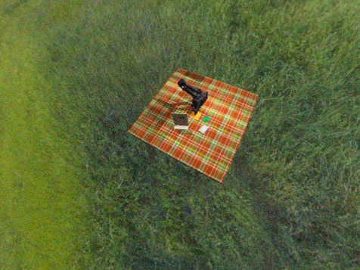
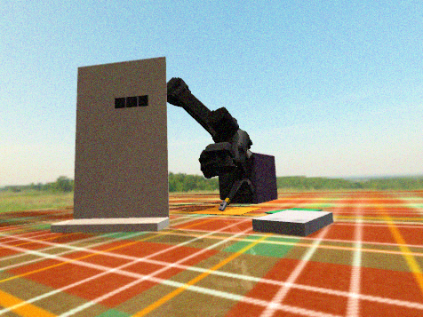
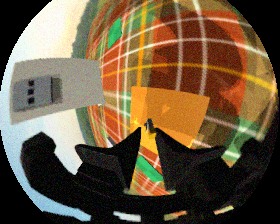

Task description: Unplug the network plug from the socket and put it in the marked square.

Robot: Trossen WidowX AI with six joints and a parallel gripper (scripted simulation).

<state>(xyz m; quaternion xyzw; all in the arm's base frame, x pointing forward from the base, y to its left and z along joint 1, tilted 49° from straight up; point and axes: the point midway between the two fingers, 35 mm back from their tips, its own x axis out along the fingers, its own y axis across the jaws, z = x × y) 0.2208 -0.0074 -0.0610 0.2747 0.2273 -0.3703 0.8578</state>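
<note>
Now: the orange marked square 1 cm behind my gripper tip and 2 cm below it. The rest, counted from my gripper tip: flat grey-white block: 12 cm ahead, 20 cm to the left, 1 cm below; grey upright panel: 22 cm ahead, 4 cm to the right, 11 cm above; green square: 3 cm behind, 14 cm to the left, 2 cm below.
</note>
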